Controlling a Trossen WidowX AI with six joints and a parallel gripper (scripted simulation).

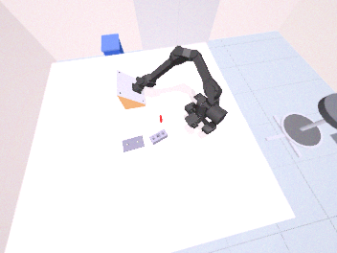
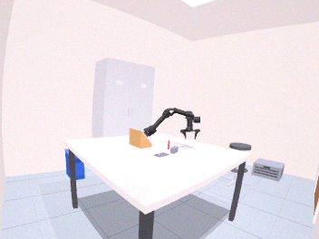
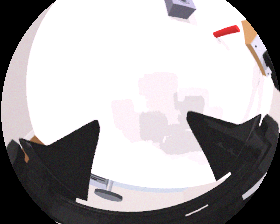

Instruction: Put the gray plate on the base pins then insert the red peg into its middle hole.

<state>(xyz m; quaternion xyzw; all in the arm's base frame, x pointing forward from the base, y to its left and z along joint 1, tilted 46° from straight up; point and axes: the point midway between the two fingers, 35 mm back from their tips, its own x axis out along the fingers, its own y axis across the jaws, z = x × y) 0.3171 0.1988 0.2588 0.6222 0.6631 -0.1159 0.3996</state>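
Now: the gray plate 220 mm to the right of my gripper tip, 50 mm below it and 10 mm ahead of it. Also, from my gripper tip: red peg 190 mm to the right, 90 mm behind, 50 mm below.
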